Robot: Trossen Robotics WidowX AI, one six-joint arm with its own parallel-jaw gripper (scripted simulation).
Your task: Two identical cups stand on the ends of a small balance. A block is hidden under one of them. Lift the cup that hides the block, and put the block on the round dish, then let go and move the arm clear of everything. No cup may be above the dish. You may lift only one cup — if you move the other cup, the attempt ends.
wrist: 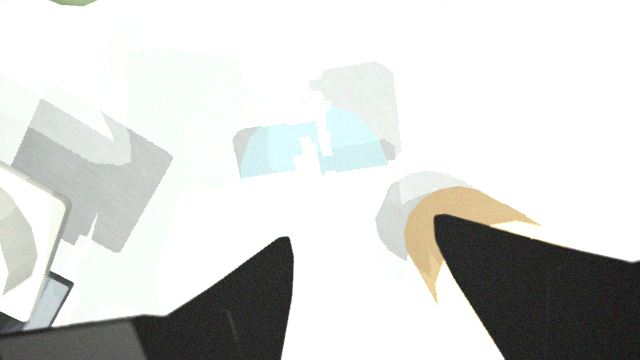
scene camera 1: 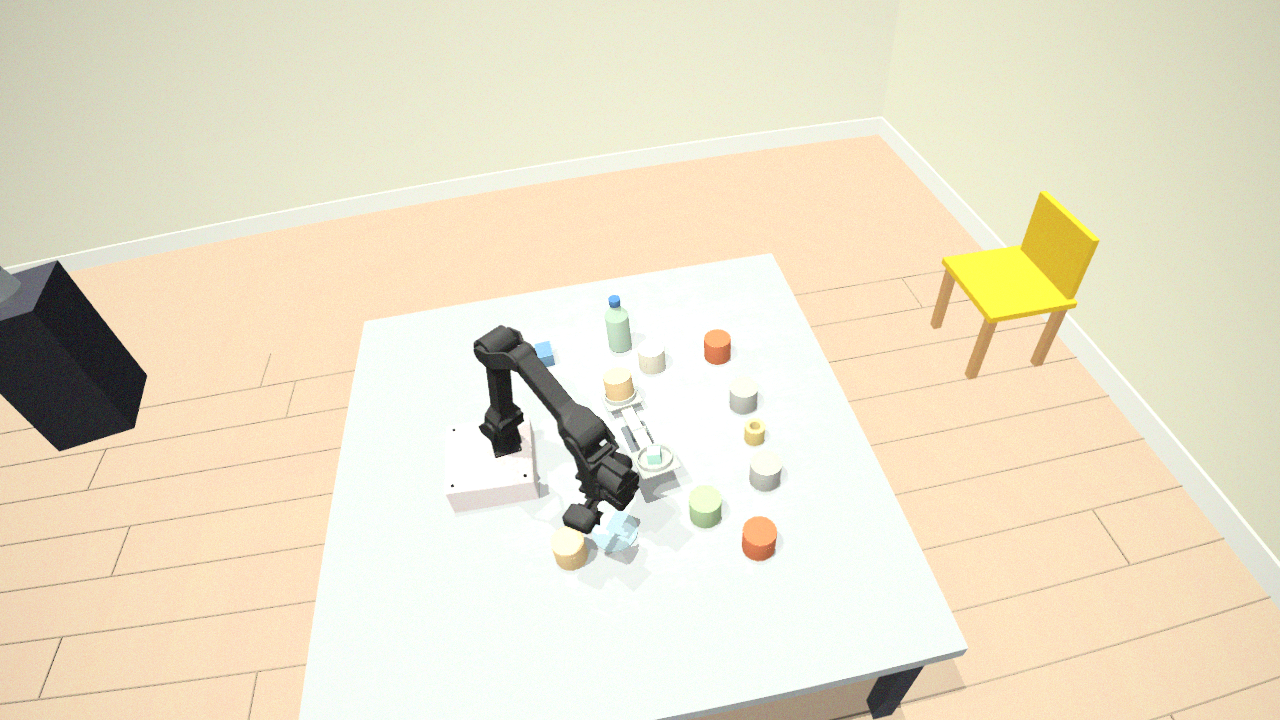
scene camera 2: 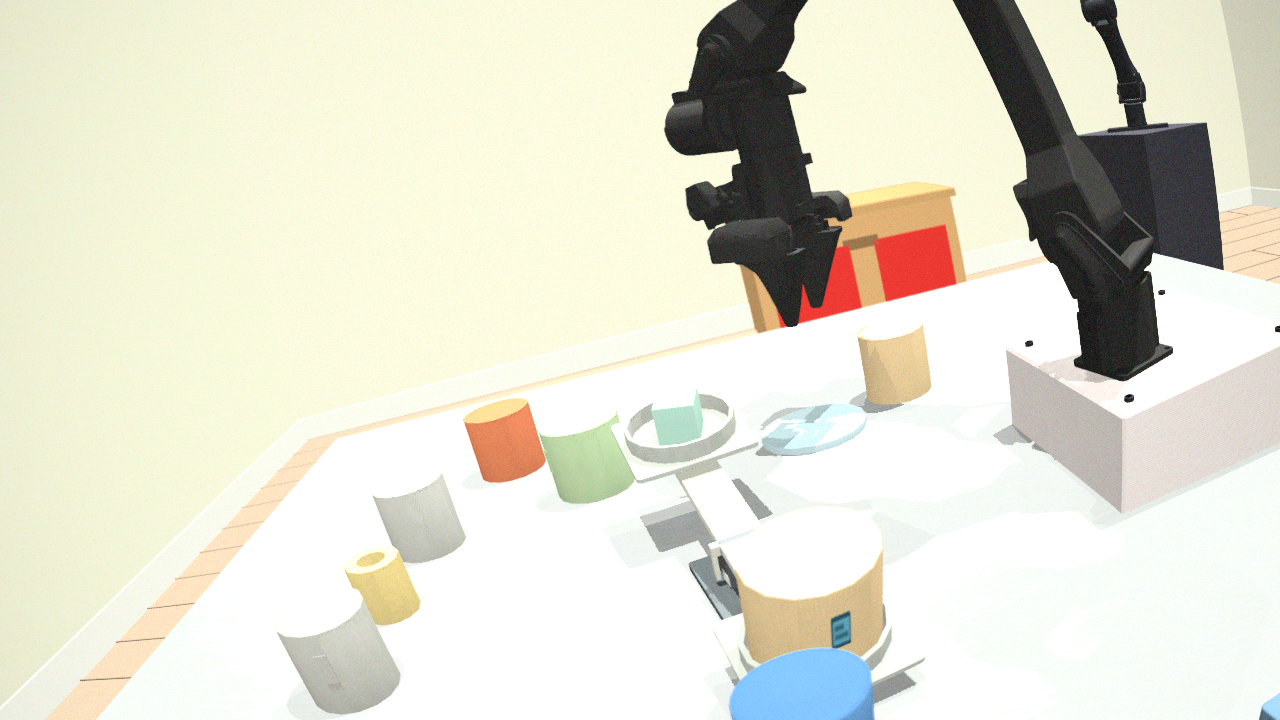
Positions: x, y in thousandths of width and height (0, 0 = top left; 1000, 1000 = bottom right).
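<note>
The gripper (scene camera 2: 629, 440) is in sight, and it appears in scene camera 1 (scene camera 1: 472, 715) and in the wrist view (wrist: 565, 660) too. The scene also has a tan cup (scene camera 2: 635, 803) and a bottle (scene camera 1: 482, 441); in the wrist view the bottle is out of frame.
</note>
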